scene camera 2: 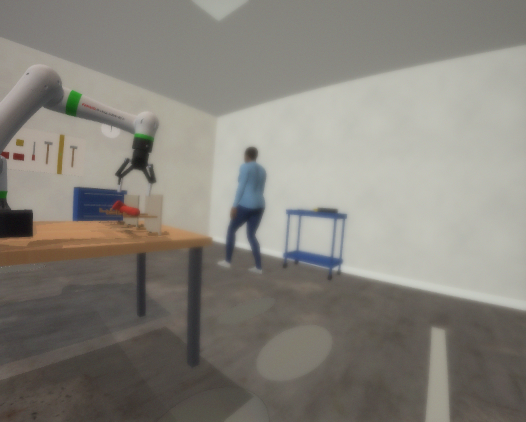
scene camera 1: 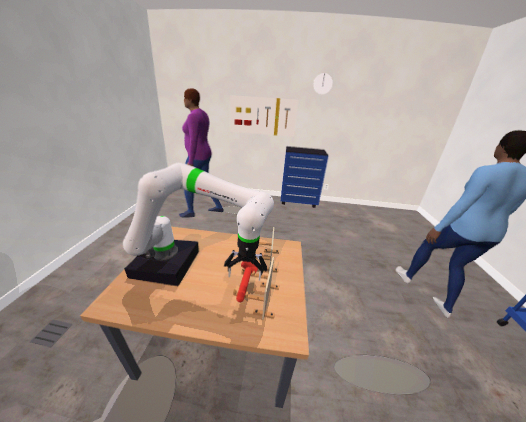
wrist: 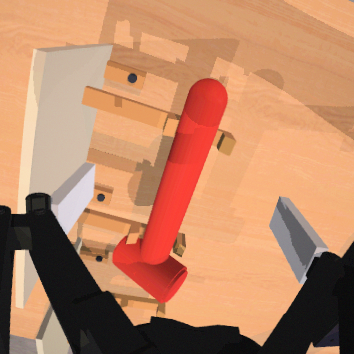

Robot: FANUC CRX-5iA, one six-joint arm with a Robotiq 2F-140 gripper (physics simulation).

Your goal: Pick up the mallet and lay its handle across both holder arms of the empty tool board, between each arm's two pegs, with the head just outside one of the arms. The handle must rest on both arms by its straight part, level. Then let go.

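Pixels of known places: gripper, fingertip midpoint: (scene camera 2: 134, 194) (scene camera 1: 244, 276) (wrist: 185, 195); arm's base at its link origin: (scene camera 1: 166, 253).
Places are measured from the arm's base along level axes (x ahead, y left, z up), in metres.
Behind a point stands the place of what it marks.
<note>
The red mallet (scene camera 1: 244, 285) @(x 0.520, y -0.276, z 0.050 m) (scene camera 2: 130, 210) @(x 0.490, y -0.315, z 0.038 m) (wrist: 182, 185) @(x 0.516, y -0.253, z 0.051 m) lies with its handle across two wooden holder arms of a pale upright tool board (scene camera 1: 268, 290) @(x 0.646, y -0.271, z 0.015 m) (scene camera 2: 154, 212) @(x 0.634, y -0.288, z 0.027 m) (wrist: 62, 120) @(x 0.629, y -0.312, z 0.065 m). In the wrist view the handle passes between the pegs of the upper arm (wrist: 125, 106) @(x 0.583, y -0.317, z 0.013 m) and of the lower arm (wrist: 106, 222) @(x 0.599, y -0.166, z 0.013 m). The head is just outside the lower arm, beside its pegs. The handle looks about level, but the contact under it is hidden. My gripper (scene camera 1: 246, 272) @(x 0.520, y -0.281, z 0.116 m) (scene camera 2: 135, 189) @(x 0.520, y -0.281, z 0.116 m) (wrist: 185, 195) @(x 0.520, y -0.281, z 0.116 m) is wide open above the mallet, with its fingers apart on either side, touching nothing.
A second pale board (scene camera 1: 273, 239) stands behind the first on the wooden table (scene camera 1: 200, 310) @(x 0.299, y -0.336, z -0.083 m). One fingertip is close to the first board's panel. The robot's black base (scene camera 1: 162, 267) @(x 0.034, y -0.134, z 0.006 m) is on the left. A person in light blue (scene camera 1: 472, 205) stands beyond the table's right side.
</note>
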